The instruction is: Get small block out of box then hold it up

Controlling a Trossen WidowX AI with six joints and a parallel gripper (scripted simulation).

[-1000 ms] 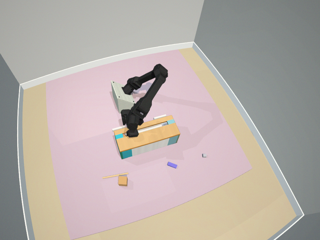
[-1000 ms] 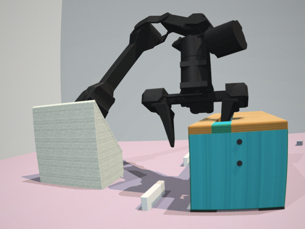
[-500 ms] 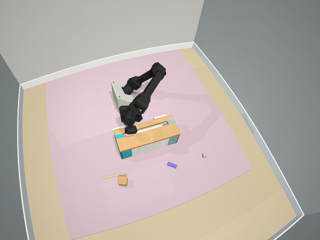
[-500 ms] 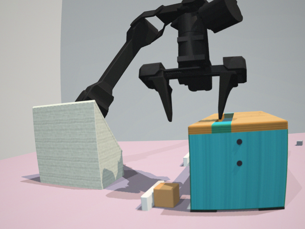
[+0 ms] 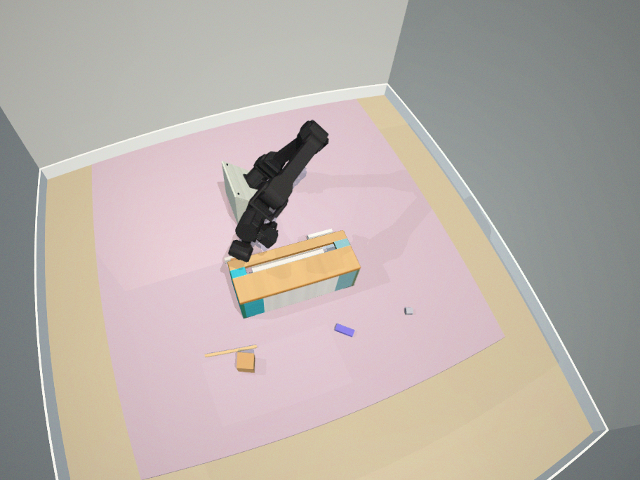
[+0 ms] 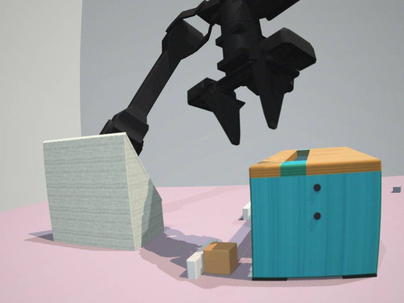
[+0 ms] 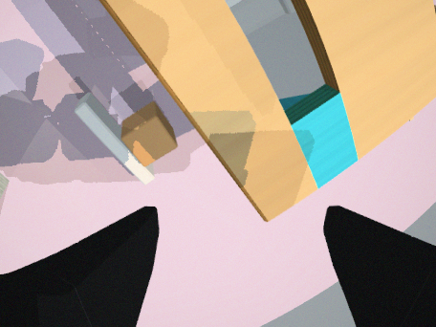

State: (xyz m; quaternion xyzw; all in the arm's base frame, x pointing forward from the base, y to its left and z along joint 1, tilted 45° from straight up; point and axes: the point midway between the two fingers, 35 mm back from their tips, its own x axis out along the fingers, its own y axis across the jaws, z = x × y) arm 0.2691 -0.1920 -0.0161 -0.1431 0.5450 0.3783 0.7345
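My gripper tip is 5 cm past the small block, 1 cm to the left of it and 14 cm above it. Round my gripper tip: thin stick (22 cm ahead, 16 cm to the right, 16 cm below); box (6 cm ahead, 13 cm to the left, 10 cm below).
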